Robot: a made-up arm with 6 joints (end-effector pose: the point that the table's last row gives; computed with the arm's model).
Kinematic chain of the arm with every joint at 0, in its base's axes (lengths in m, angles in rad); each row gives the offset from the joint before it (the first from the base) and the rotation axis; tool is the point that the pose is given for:
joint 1: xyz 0 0 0.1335 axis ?
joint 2: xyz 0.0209 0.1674 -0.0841 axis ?
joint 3: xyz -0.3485 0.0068 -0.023 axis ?
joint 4: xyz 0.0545 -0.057 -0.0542 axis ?
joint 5: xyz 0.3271 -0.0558 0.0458 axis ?
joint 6: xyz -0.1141 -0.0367 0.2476 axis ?
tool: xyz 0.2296 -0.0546 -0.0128
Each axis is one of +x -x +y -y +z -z.
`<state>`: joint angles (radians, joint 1 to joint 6).
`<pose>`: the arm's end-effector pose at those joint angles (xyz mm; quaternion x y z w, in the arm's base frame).
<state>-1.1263 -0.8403 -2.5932 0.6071 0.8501 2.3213</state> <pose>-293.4 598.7 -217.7 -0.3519 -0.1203 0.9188 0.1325</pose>
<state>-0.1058 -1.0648 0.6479 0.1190 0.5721 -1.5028</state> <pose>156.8 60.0 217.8 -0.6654 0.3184 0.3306 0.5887</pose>
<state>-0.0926 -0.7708 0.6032 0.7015 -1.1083 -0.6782</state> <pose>-83.5 2.3 330.2 0.1568 -0.0945 -0.0182 0.9829</pose>
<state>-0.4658 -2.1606 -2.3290 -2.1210 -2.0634 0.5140</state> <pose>-297.5 -145.7 151.8 -0.2489 -0.0551 0.9297 0.2660</pose>
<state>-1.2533 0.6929 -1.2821 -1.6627 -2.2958 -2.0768</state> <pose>160.3 336.0 761.2 -0.0816 -0.8482 -0.1435 0.5033</pose>
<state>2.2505 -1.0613 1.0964 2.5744 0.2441 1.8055</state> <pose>48.5 382.8 719.8 0.8722 -0.0101 0.4518 0.1870</pose>
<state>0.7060 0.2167 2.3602 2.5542 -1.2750 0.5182</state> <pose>-696.8 392.0 89.0 -0.0923 -0.3754 0.7438 0.5453</pose>
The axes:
joint 1: -x
joint 2: -z
joint 3: -x
joint 4: -y
joint 5: +z
joint 6: -y

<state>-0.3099 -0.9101 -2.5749 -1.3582 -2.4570 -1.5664</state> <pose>-223.4 77.9 421.0 0.3914 -0.9057 -0.1573 0.0411</pose>
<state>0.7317 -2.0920 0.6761 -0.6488 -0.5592 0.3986</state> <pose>59.2 372.0 -117.5 -0.4715 -0.1281 0.6981 0.5234</pose>
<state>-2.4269 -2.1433 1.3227 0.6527 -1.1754 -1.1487</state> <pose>4.7 -5.1 79.2 0.7218 -0.6203 0.0630 0.3003</pose>
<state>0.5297 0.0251 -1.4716 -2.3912 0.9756 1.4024</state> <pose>-172.1 526.0 -626.3 0.7528 0.4304 0.0558 0.4949</pose>
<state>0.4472 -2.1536 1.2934 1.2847 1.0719 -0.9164</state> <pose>-99.5 -161.6 357.9 0.4028 0.6353 -0.6418 0.1494</pose>
